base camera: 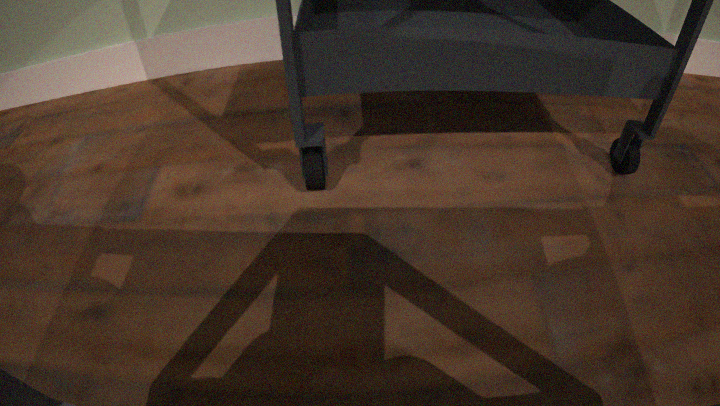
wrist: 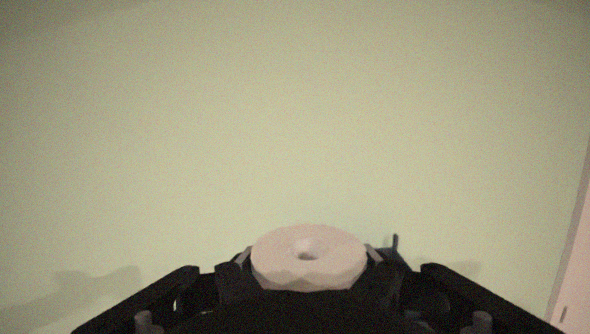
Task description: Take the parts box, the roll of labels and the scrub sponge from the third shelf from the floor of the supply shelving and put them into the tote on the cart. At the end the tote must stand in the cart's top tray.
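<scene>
The roll of labels (wrist: 278,254), a pale pinkish-white ring with a hole, is held upright-facing between the fingertips in the wrist view. My gripper (wrist: 308,259) is shut on it, with one finger at each side. The dark grey cart (base camera: 478,65) stands ahead in the base view; its lower tray, two legs and two casters show. A small dark post of the cart (wrist: 395,243) shows just right of the roll in the wrist view. The cart's top tray, the tote, the parts box, the sponge and the shelving do not show.
A pale green wall (base camera: 65,30) (wrist: 300,125) with a white baseboard (base camera: 100,63) stands behind the cart. Part of a pinkish-white door (wrist: 575,285) shows at the right edge of the wrist view. Shadows cross the wooden floor (base camera: 453,171) before the cart.
</scene>
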